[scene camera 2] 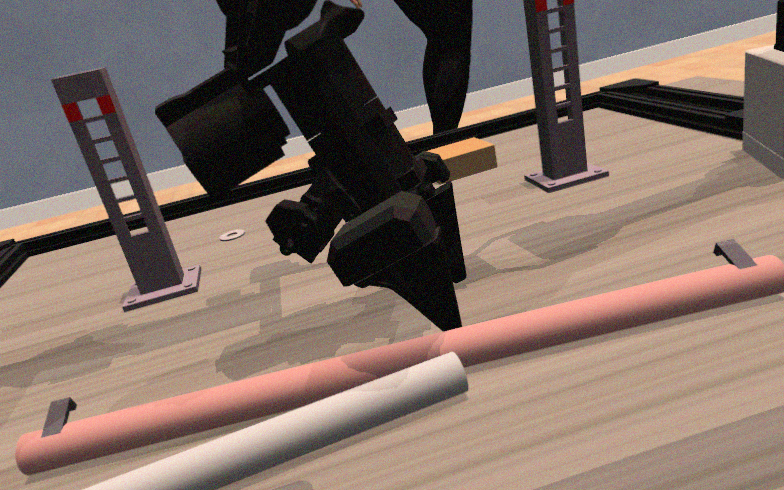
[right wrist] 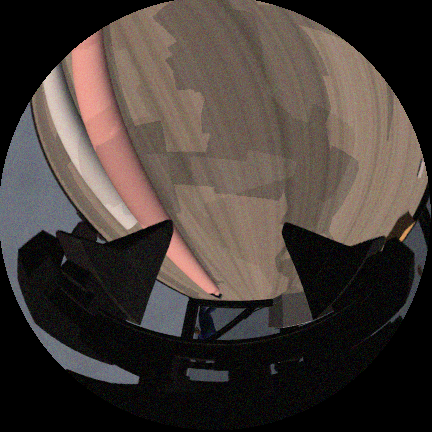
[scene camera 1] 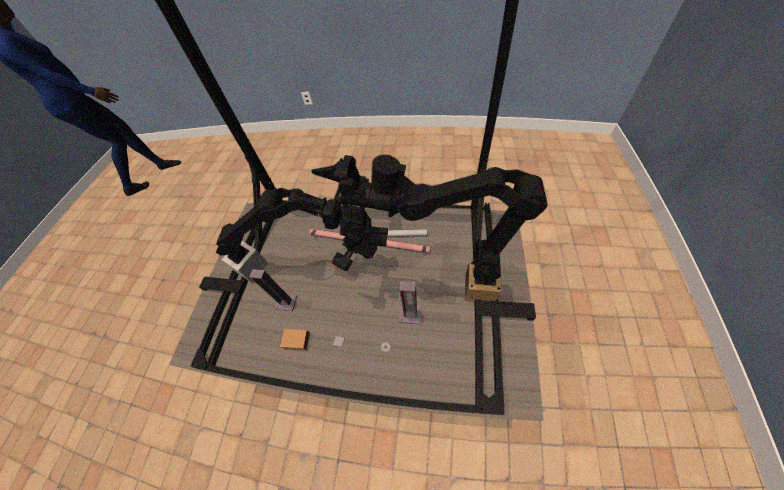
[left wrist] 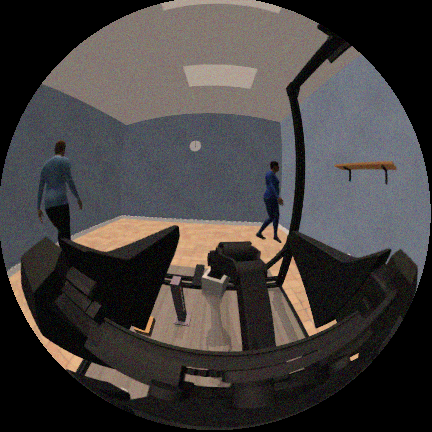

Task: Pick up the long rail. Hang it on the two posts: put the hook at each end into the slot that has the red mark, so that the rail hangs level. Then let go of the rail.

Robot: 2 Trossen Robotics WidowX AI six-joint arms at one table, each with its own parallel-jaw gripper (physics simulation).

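Places are measured from the left arm's base along level axes (x left, y ahead, z down), in metres.
Where they show: left gripper, between the fingertips: (scene camera 1: 305, 184) (left wrist: 236, 234); right gripper, between the fingertips: (scene camera 2: 458, 303) (right wrist: 229, 227) (scene camera 1: 351, 251); left arm's base, origin of its link: (scene camera 1: 485, 275); right arm's base, origin of its link: (right wrist: 288, 325) (scene camera 1: 238, 254) (left wrist: 216, 273).
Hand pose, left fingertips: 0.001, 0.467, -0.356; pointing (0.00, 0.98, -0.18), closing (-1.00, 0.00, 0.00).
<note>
Things, the pixels of their top centre, and the offset from my left fingertips, as dx, dy, dz. "pt": a spot on its surface instead.
- long pink rail, centre of its top: (right wrist: 124, 207) (scene camera 2: 400, 327) (scene camera 1: 365, 238) -0.144, -0.043, +0.416
- white tube, centre of its top: (scene camera 2: 249, 430) (scene camera 1: 393, 231) -0.193, -0.142, +0.425
- orange block, centre of its top: (scene camera 2: 455, 148) (scene camera 1: 293, 338) (left wrist: 143, 322) +0.260, +0.113, +0.420
- small white square, a spot on its surface: (scene camera 1: 338, 341) pt +0.240, -0.028, +0.447
- pale ring, centre of its top: (scene camera 2: 232, 234) (scene camera 1: 385, 347) +0.235, -0.181, +0.448
The long pink rail (scene camera 1: 407, 245) (scene camera 2: 549, 329) (right wrist: 120, 165) lies on the table, with a dark hook (scene camera 2: 57, 417) (scene camera 2: 736, 254) near each end. Two posts (scene camera 1: 271, 288) (scene camera 2: 156, 260), the other post (scene camera 1: 409, 303) (scene camera 2: 563, 150), stand upright; red marks (scene camera 2: 106, 104) show near their tops. My right gripper (scene camera 2: 460, 303) (right wrist: 229, 227) is open and empty, low over the table on the posts' side of the rail's middle; the rail passes behind one finger in the right wrist view. My left gripper (scene camera 1: 316, 171) is open and empty, high above the table, pointing towards the picture's left in scene camera 1.
A white tube (scene camera 1: 407, 232) (scene camera 2: 289, 427) (right wrist: 95, 170) lies close beside the rail, on the side away from the posts. An orange block (scene camera 1: 294, 339) (scene camera 2: 471, 160), a small white square (scene camera 1: 338, 341) and a pale ring (scene camera 1: 382, 347) (scene camera 2: 223, 235) lie beyond the posts. The arms overlap in scene camera 1.
</note>
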